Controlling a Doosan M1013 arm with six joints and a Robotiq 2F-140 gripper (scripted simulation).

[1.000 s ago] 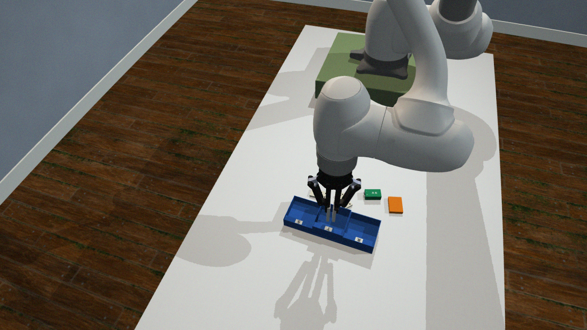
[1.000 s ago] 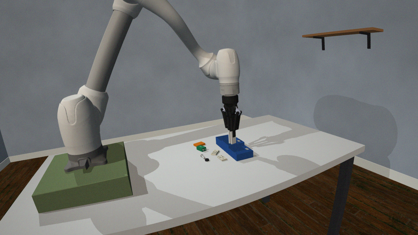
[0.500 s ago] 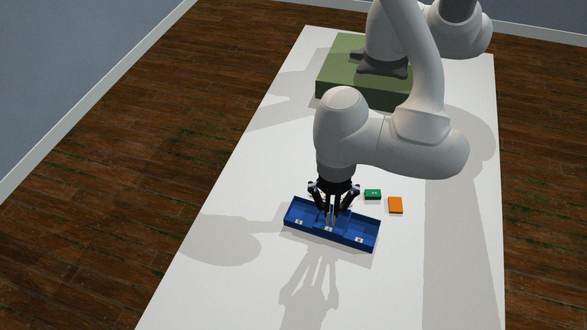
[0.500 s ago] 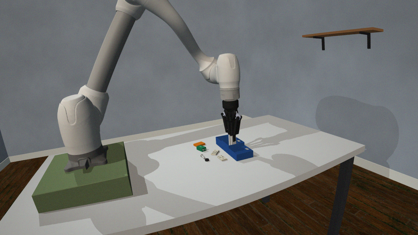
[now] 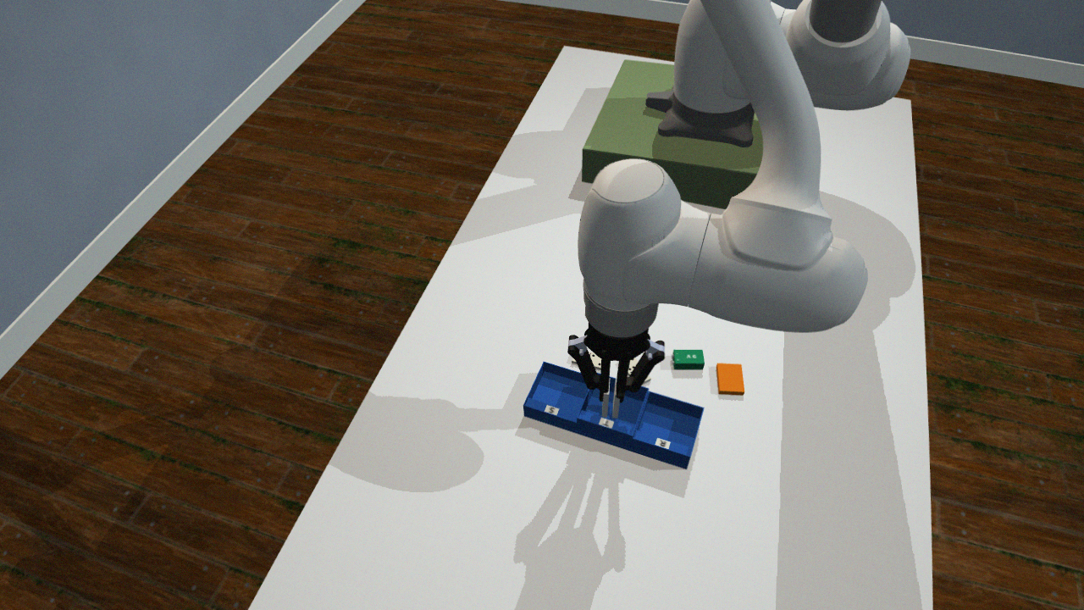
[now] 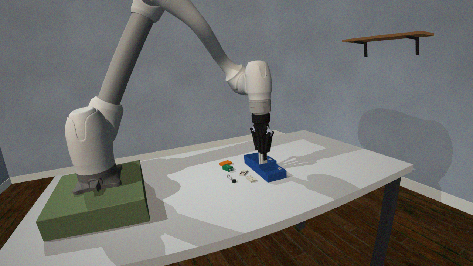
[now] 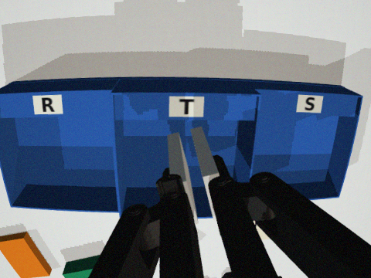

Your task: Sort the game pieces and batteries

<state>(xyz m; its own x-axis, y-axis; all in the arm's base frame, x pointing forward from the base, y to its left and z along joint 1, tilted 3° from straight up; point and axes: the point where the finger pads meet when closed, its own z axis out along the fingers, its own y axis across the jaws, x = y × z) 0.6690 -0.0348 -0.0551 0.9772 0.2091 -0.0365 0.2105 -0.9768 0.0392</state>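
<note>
The blue three-compartment bin is 30 mm below my hand. Also, from my hand: grey bolt 160 mm behind, 40 mm below, 10 mm to the left; green 9 V battery 130 mm behind, 90 mm to the left, 40 mm below; cream domino 90 mm behind, 40 mm below, 20 mm to the left.
</note>
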